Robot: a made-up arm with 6 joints.
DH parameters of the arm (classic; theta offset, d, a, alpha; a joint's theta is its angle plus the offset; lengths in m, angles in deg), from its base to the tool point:
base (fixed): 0 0.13 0 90
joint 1: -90 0.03 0.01 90
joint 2: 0 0.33 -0.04 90
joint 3: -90 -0.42 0.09 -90
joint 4: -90 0.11 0.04 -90
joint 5: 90 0.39 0.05 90
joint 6: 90 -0.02 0.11 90
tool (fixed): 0 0.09 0 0
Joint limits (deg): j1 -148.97..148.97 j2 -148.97..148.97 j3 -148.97..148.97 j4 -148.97..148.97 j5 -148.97..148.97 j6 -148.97..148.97
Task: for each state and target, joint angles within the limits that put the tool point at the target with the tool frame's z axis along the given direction. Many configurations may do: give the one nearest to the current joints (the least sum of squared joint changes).
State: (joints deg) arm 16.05 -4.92 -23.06 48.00 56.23 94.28
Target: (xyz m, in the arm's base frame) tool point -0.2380 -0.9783 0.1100 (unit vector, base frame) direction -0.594 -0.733 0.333
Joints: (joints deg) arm 17.32 7.82 -3.65 91.71 44.93 53.70
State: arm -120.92 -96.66 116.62 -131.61 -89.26 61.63
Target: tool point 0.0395 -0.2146 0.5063 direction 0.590 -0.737 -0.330
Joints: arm -99.13 -105.04 110.65 -114.18 -83.47 77.67
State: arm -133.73 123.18 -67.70 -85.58 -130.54 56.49
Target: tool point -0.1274 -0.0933 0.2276 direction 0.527 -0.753 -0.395
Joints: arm -85.91 148.97 -61.86 -72.50 -141.52 12.47
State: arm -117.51 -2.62 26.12 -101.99 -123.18 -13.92
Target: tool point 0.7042 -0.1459 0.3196 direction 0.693 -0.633 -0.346
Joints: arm -142.53 22.44 38.60 -133.56 -83.92 -15.12
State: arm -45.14 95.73 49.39 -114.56 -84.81 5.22
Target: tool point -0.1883 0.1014 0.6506 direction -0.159 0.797 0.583
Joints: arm -74.39 99.64 37.99 -111.41 -75.33 12.86
